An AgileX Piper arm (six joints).
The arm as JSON. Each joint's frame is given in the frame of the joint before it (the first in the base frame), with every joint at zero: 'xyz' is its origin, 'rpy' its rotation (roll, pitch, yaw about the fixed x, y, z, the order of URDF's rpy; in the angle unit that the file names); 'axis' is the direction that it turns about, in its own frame. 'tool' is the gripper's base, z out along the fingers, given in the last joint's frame.
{
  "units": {
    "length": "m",
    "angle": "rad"
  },
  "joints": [
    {
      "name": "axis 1",
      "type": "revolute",
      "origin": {
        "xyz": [
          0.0,
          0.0,
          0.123
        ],
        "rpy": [
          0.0,
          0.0,
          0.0
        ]
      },
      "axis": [
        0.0,
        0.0,
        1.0
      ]
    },
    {
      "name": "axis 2",
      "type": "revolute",
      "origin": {
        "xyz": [
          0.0,
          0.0,
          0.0
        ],
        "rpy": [
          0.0,
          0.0,
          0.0
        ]
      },
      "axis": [
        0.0,
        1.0,
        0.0
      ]
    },
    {
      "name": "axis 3",
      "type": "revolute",
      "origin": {
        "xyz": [
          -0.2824,
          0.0,
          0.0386
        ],
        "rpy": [
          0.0,
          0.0,
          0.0
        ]
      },
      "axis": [
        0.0,
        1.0,
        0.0
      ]
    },
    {
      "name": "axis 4",
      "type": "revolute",
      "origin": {
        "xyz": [
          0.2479,
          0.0,
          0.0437
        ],
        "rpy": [
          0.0,
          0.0,
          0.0
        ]
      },
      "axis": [
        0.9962,
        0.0,
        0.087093
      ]
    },
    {
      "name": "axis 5",
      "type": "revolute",
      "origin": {
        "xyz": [
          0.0,
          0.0,
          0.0
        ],
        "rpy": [
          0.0,
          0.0,
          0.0
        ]
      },
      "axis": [
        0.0,
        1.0,
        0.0
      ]
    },
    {
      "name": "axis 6",
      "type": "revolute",
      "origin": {
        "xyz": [
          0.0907,
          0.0,
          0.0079
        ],
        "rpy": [
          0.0,
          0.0,
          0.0
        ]
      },
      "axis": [
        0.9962,
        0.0,
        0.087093
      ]
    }
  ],
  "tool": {
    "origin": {
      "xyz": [
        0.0,
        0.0,
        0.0
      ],
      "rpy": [
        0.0,
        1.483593,
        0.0
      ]
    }
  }
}
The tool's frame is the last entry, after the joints.
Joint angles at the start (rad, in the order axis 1, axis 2, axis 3, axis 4, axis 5, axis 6):
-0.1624, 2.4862, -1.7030, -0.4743, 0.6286, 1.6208
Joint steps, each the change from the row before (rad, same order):
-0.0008, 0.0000, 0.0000, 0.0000, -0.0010, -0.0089
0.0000, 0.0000, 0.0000, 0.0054, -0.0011, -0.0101
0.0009, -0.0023, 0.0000, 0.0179, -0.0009, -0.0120
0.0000, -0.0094, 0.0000, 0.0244, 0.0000, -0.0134
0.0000, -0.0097, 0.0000, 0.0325, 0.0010, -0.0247
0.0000, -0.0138, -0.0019, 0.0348, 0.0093, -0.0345
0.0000, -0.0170, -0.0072, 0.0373, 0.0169, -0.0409
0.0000, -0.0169, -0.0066, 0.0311, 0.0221, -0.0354
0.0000, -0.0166, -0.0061, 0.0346, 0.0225, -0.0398
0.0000, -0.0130, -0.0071, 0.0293, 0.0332, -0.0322
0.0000, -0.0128, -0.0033, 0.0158, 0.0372, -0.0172
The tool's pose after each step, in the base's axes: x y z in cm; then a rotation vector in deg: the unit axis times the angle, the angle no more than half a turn. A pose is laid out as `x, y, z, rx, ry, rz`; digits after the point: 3 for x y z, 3 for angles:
46.961, -10.208, 3.682, 102.671, 119.116, -6.529
46.967, -10.180, 3.674, 102.380, 119.527, -6.400
46.990, -10.050, 3.753, 102.647, 119.747, -5.685
47.052, -9.941, 4.162, 103.142, 119.578, -4.479
47.102, -9.791, 4.572, 103.467, 119.846, -3.128
47.149, -9.648, 5.208, 103.442, 120.503, -2.015
47.258, -9.512, 6.108, 103.173, 121.290, -0.883
47.296, -9.398, 6.990, 103.004, 122.120, -0.174
47.305, -9.248, 7.843, 102.743, 123.222, 0.695
47.214, -9.117, 8.532, 103.023, 124.510, 0.868
46.999, -9.039, 9.127, 103.684, 125.595, 0.270

